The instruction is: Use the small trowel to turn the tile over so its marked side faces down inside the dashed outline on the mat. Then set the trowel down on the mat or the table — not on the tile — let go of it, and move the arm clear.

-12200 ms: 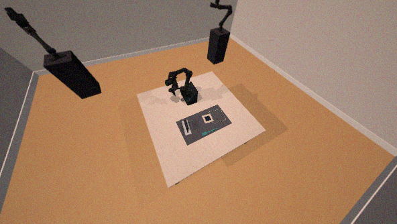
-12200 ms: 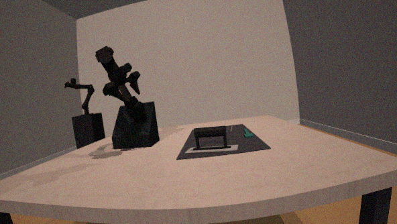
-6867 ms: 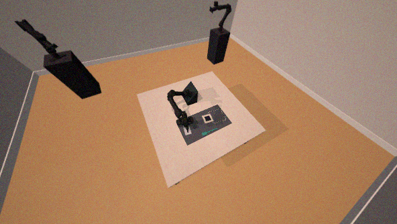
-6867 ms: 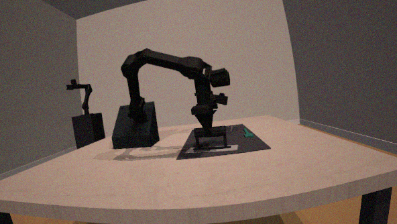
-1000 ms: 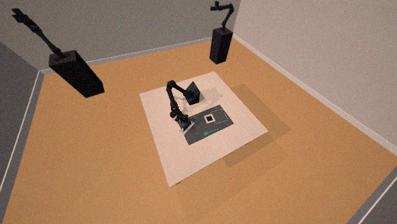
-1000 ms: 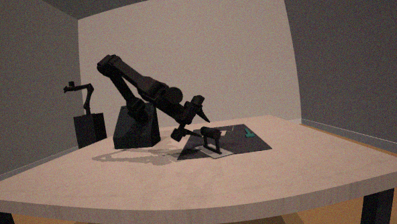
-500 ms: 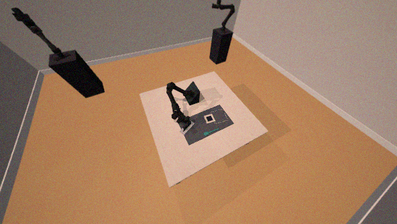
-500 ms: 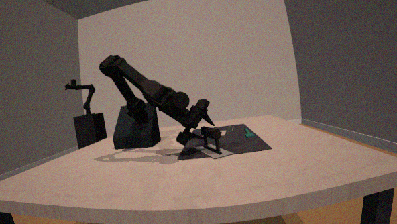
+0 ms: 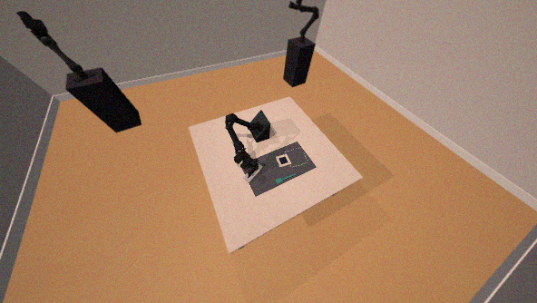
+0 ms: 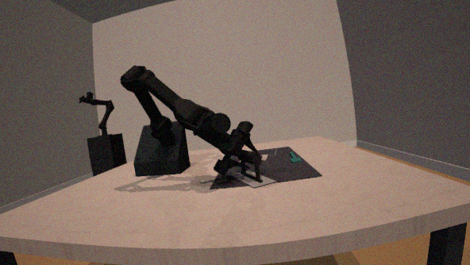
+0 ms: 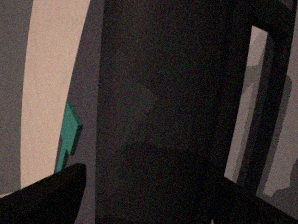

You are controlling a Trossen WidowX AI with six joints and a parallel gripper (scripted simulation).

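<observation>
The dark mat is 210 mm to the left of my gripper tip, 70 mm below it and 50 mm ahead of it. From my gripper tip the other things lie so: white tile (280 mm to the left, 50 mm below, 20 mm ahead); teal trowel (180 mm to the left, 180 mm ahead, 50 mm below).
</observation>
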